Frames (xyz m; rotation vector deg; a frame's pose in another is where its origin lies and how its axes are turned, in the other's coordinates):
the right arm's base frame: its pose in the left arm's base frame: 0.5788 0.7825 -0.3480 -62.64 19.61 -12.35
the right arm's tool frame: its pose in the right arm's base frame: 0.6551 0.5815 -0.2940 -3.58 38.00 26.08
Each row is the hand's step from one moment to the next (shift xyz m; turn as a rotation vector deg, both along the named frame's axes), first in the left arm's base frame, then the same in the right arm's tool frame.
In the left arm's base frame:
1: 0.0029 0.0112 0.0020 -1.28 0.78 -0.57
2: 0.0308 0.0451 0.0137 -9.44 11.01 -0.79
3: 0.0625 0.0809 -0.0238 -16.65 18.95 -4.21
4: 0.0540 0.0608 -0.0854 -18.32 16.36 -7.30
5: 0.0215 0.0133 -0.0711 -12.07 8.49 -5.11
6: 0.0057 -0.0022 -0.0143 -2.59 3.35 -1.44
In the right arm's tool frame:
1: -0.0065 0.0045 0.0087 -0.57 1.34 -0.67
2: -0.0224 0.0072 0.0512 -9.58 10.76 -1.88
3: -0.0026 0.0441 0.0952 -14.62 20.65 -3.73
4: 0.0491 0.0778 0.0738 -11.65 21.81 -6.71
5: 0.0522 0.0502 0.0214 -6.17 13.17 -5.70
6: 0.0138 0.0066 0.0028 -1.94 4.01 -0.40

